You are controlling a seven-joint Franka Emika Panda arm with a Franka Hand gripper.
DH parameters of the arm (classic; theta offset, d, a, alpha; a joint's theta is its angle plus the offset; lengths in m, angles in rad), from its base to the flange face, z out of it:
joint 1: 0 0.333 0 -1.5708
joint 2: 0 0 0 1.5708
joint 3: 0 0.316 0.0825 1.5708
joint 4: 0 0 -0.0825 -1.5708
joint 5: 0 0.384 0 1.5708
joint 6: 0 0 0.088 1.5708
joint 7: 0 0.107 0 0
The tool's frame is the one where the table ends.
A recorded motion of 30 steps. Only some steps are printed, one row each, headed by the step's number.
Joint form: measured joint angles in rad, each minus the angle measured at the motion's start. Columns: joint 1, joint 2, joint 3, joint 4, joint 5, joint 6, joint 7.
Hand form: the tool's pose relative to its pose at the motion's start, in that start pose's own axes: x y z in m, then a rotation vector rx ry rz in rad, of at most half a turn. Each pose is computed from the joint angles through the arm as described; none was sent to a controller.
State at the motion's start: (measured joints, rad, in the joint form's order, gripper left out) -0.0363 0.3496 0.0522 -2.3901 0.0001 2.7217 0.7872
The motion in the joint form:
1: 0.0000 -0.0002 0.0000 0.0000 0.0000 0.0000 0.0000
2: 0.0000 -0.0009 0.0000 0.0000 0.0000 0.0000 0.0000
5: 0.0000 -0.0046 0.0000 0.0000 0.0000 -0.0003 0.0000
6: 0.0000 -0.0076 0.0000 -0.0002 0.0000 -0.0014 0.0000
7: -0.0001 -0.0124 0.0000 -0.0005 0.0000 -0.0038 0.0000
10: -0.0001 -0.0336 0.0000 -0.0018 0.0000 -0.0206 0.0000
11: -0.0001 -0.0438 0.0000 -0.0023 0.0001 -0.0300 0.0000
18: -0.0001 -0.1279 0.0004 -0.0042 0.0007 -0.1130 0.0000
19: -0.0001 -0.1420 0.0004 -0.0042 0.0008 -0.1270 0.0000
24: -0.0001 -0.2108 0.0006 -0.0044 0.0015 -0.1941 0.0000
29: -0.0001 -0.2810 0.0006 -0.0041 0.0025 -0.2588 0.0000
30: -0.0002 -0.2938 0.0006 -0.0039 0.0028 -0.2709 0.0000
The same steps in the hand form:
1: 0.0000 0.0000 -0.0001 0.0001 0.0001 0.0000
2: 0.0001 -0.0001 -0.0005 0.0006 0.0007 0.0000
5: 0.0005 -0.0005 -0.0023 0.0029 0.0032 -0.0001
6: 0.0006 -0.0006 -0.0036 0.0040 0.0045 -0.0001
7: 0.0009 -0.0008 -0.0057 0.0053 0.0061 -0.0001
10: 0.0014 -0.0014 -0.0144 0.0067 0.0090 -0.0005
11: 0.0015 -0.0015 -0.0185 0.0066 0.0096 -0.0005
18: 0.0013 -0.0019 -0.0527 0.0032 0.0117 -0.0015
19: 0.0012 -0.0018 -0.0586 0.0028 0.0122 -0.0016
24: -0.0002 -0.0009 -0.0870 0.0017 0.0154 -0.0018
29: -0.0028 0.0012 -0.1164 0.0036 0.0215 -0.0015
30: -0.0033 0.0017 -0.1217 0.0039 0.0224 -0.0012

